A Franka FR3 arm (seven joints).
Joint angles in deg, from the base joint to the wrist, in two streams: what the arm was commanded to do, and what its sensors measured. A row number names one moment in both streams.
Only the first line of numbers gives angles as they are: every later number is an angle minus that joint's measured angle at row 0.
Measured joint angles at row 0:
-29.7, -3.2, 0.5, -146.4, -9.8, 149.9, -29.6
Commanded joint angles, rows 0 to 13:
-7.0, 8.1, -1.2, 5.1, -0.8, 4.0, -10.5
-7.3, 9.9, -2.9, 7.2, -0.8, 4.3, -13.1
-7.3, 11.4, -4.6, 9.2, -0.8, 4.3, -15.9
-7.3, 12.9, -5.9, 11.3, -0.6, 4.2, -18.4
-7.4, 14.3, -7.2, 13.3, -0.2, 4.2, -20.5
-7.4, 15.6, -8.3, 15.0, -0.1, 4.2, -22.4
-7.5, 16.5, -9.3, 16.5, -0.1, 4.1, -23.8
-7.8, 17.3, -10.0, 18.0, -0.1, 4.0, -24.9
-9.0, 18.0, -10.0, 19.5, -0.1, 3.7, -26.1
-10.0, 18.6, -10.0, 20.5, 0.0, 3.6, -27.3
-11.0, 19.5, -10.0, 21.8, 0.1, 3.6, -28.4
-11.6, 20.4, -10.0, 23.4, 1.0, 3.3, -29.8
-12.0, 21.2, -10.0, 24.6, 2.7, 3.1, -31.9
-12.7, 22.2, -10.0, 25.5, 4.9, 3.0, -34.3
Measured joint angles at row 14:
-10.5, 17.7, -10.4, 20.9, 0.5, 3.5, -28.4
